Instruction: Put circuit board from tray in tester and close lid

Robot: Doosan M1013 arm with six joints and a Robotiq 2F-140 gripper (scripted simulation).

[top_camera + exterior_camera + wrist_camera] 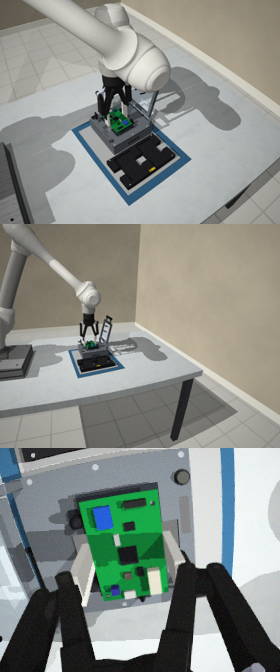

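Now: the green circuit board 2 cm below my hand. The rest, counted from my hand: latch hook: 6 cm to the left, 5 cm behind, 2 cm below; tester lid: 12 cm ahead, 8 cm above, 1 cm to the right.
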